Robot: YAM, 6 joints.
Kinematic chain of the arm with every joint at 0, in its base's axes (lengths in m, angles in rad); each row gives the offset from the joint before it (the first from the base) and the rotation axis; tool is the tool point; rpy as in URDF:
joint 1: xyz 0 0 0.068 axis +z
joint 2: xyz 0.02 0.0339 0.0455 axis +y
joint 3: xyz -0.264 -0.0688 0 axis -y
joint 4: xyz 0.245 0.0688 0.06 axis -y
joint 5: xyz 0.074 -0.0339 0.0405 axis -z
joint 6: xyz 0.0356 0 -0.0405 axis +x
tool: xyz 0 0 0 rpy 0 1.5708 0
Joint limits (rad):
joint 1: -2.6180..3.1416
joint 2: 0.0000..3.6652
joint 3: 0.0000..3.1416
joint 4: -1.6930..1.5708
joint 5: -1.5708..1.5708
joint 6: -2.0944..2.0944
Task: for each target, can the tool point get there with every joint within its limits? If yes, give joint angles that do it. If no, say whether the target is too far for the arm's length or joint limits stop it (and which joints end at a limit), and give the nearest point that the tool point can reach.
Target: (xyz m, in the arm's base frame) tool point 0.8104 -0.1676 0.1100
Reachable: no: too far | nearest point 0.6325 -0.1308 0.1108 | short by 0.182 m
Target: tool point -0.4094 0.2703 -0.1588
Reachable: yes | joints 2.6011 3.1549 2.1877 -0.4301 0.6338 -0.8102
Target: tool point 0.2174 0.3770 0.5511
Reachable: yes | joints 1.0615 2.1228 2.7077 -0.3301 0.1708 -0.5986
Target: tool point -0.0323 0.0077 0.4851
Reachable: yes | joints -0.5709 0.4287 0.8480 1.2498 0.3139 0.8843
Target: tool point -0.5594 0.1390 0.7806
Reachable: no: too far | nearest point -0.4084 0.1015 0.5941 | short by 0.243 m
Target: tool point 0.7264 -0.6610 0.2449
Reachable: no: too far | nearest point 0.4734 -0.4308 0.1982 | short by 0.345 m
